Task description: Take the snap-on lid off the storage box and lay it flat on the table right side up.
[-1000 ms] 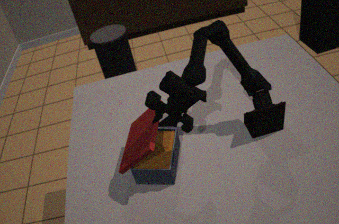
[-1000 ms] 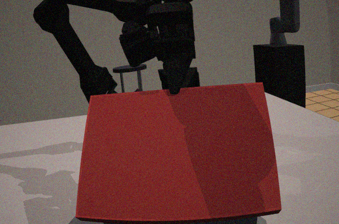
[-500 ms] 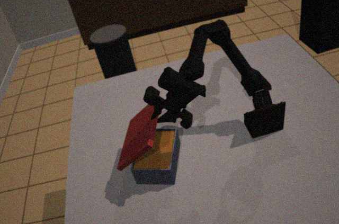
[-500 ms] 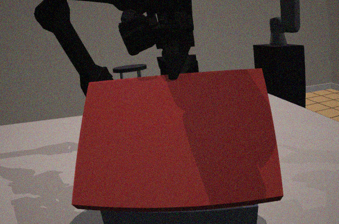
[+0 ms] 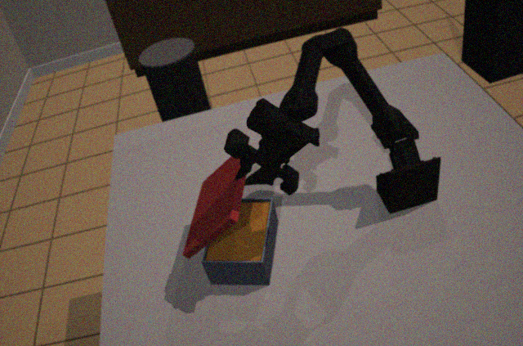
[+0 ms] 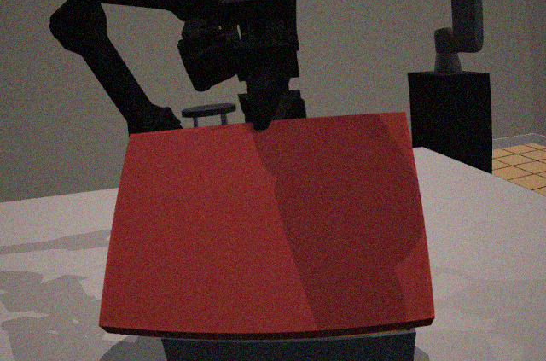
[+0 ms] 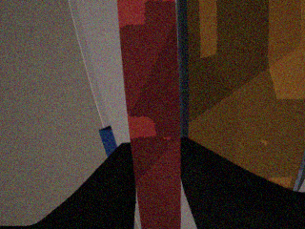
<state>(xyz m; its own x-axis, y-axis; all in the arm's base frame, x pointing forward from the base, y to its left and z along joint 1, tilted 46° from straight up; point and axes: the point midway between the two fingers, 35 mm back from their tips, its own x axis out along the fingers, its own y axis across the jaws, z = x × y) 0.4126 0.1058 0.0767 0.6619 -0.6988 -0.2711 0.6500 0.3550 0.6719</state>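
The lid lies 60 mm ahead of my gripper tip, 20 mm to the right of it and 50 mm below it. Round my gripper tip: storage box (30 mm ahead, 10 mm to the left, 190 mm below).
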